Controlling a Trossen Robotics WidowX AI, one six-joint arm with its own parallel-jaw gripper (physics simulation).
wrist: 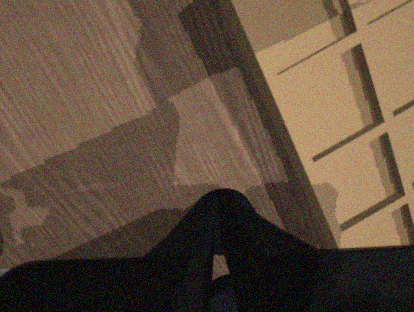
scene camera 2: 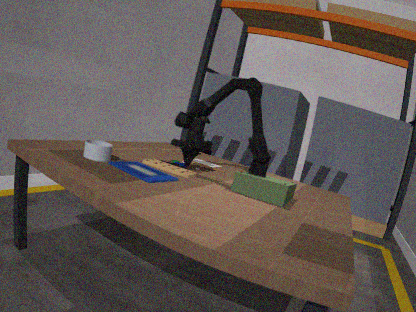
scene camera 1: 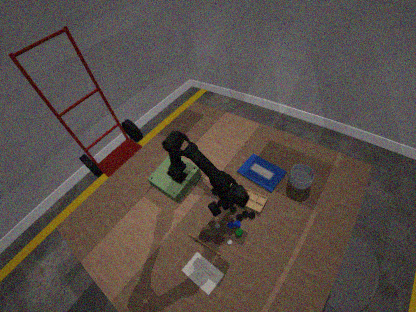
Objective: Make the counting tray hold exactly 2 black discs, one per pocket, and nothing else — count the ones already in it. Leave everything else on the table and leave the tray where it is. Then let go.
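Note:
The wooden counting tray point(scene camera 1: 257, 201) point(scene camera 2: 167, 168) point(wrist: 295, 115) lies flat on the table; part of its pocket grid shows bare wood at the right of the wrist view. My gripper point(scene camera 1: 228, 208) point(scene camera 2: 188, 164) point(wrist: 215, 205) is low over the table beside the tray's edge. Its fingertips are together, and no disc can be made out between them. They cover the table just below them in the wrist view, so a disc under them would be hidden. Several black discs point(scene camera 1: 250, 215) lie close together on the table, next to the tray, in the first scene view.
Blue discs point(scene camera 1: 233, 224), a green disc point(scene camera 1: 239, 232) and white discs point(scene camera 1: 230, 242) lie near the black ones. A thin rod point(scene camera 1: 200, 243) and a paper sheet point(scene camera 1: 202, 272) lie beyond. A blue flat object point(scene camera 1: 247, 171) point(scene camera 2: 162, 177) and a grey round container point(scene camera 1: 301, 177) point(scene camera 2: 98, 151) are near the tray.

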